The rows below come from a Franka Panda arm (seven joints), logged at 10 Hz.
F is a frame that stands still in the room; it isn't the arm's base.
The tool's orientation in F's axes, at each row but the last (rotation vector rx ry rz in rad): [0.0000 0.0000 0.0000]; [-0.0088 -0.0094 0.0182]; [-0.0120 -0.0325 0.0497]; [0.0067 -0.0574 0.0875]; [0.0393 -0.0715 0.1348]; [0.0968 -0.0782 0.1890]
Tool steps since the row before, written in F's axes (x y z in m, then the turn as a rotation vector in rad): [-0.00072 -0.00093 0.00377 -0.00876 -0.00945 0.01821]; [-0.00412 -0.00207 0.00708 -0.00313 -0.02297 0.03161]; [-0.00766 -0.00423 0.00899 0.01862 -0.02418 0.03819]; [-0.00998 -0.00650 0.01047 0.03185 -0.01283 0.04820]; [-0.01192 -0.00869 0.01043 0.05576 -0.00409 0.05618]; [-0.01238 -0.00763 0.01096 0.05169 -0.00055 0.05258]
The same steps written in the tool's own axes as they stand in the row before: [-0.00072 -0.00093 0.00377 -0.00876 -0.00945 0.01821]; [-0.00409 -0.00206 0.00710 -0.00325 -0.02319 0.03144]; [-0.00757 -0.00396 0.00919 0.01861 -0.02556 0.03729]; [-0.00989 -0.00556 0.01108 0.03333 -0.01537 0.04642]; [-0.01217 -0.00663 0.01159 0.05872 -0.00968 0.05235]; [-0.01257 -0.00412 0.01251 0.05507 -0.00576 0.04869]
